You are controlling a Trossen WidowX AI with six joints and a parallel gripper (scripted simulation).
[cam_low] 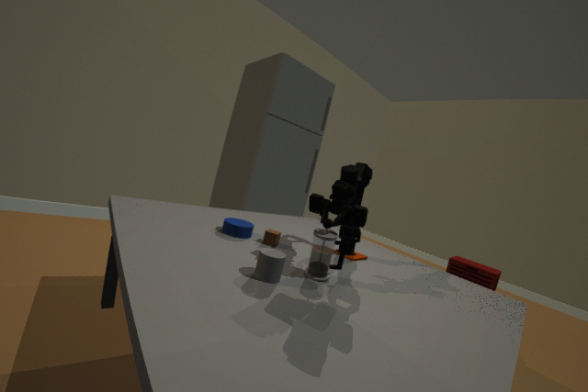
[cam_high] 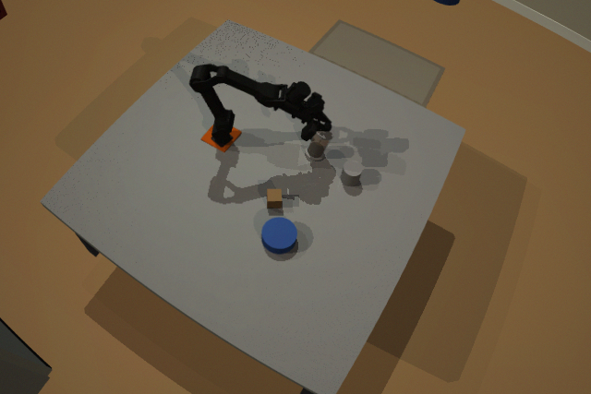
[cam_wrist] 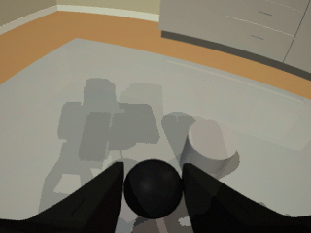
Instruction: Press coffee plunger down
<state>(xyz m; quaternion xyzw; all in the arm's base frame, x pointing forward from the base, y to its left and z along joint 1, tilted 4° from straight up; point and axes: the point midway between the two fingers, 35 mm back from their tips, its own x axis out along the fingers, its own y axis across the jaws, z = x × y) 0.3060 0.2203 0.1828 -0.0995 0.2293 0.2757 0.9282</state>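
The coffee press lies 4 cm behind my gripper tip, 1 cm to the right of it and 9 cm below it. The rest, counted from my gripper tip: blue disc: 12 cm ahead, 39 cm to the right, 15 cm below.
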